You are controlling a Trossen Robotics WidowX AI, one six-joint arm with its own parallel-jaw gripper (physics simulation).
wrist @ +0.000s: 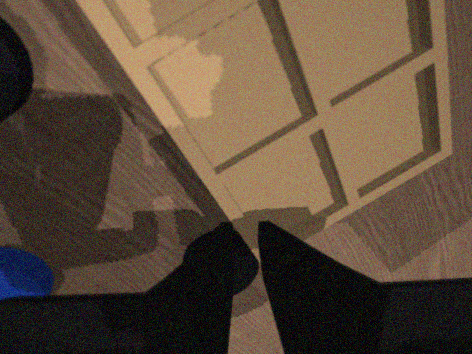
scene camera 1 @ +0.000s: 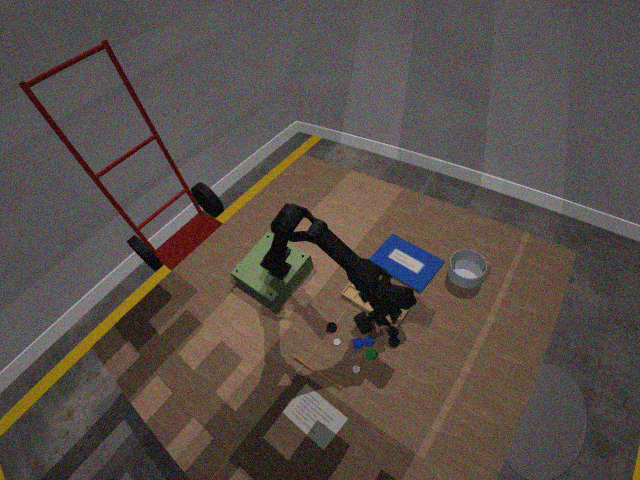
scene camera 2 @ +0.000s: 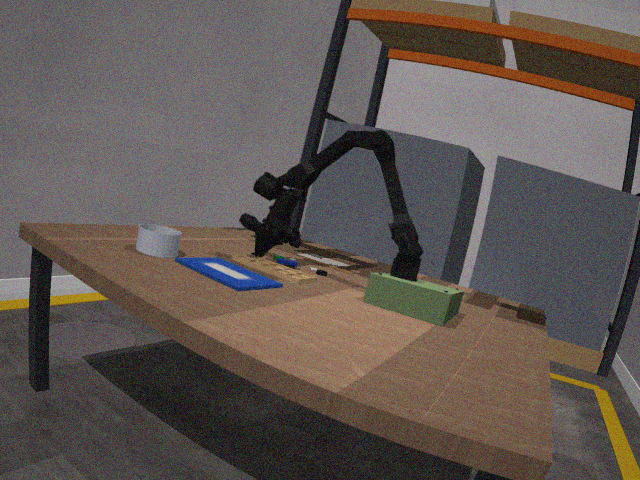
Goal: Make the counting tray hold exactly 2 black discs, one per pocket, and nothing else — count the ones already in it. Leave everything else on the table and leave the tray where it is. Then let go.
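The pale wooden counting tray (scene camera 1: 350, 295) (scene camera 2: 300, 276) (wrist: 135, 62) lies flat under the arm; the pockets showing in the wrist view hold no discs, and its other pockets are out of sight or hidden. My gripper (scene camera 1: 382, 320) (scene camera 2: 261, 251) (wrist: 245, 232) is at the tray's near corner, fingers almost together. In the wrist view a rounded black disc (wrist: 244, 267) shows between them, against the left finger. Another black disc (scene camera 1: 331, 327) (scene camera 2: 321, 272) (wrist: 10, 70) lies beside the tray's long side. A dark round shape (scene camera 1: 393, 341) shows beside the gripper, probably a black disc.
Two blue discs (scene camera 1: 358, 343) (scene camera 1: 368, 341), a green disc (scene camera 1: 371, 353) and two white discs (scene camera 1: 337, 342) (scene camera 1: 356, 368) lie beyond the tray. A blue folder (scene camera 1: 381, 250) (scene camera 2: 258, 280), a grey round bowl (scene camera 1: 467, 281) (scene camera 2: 159, 242), a thin stick (scene camera 1: 305, 364) and a paper (scene camera 1: 310, 408) are on the table.
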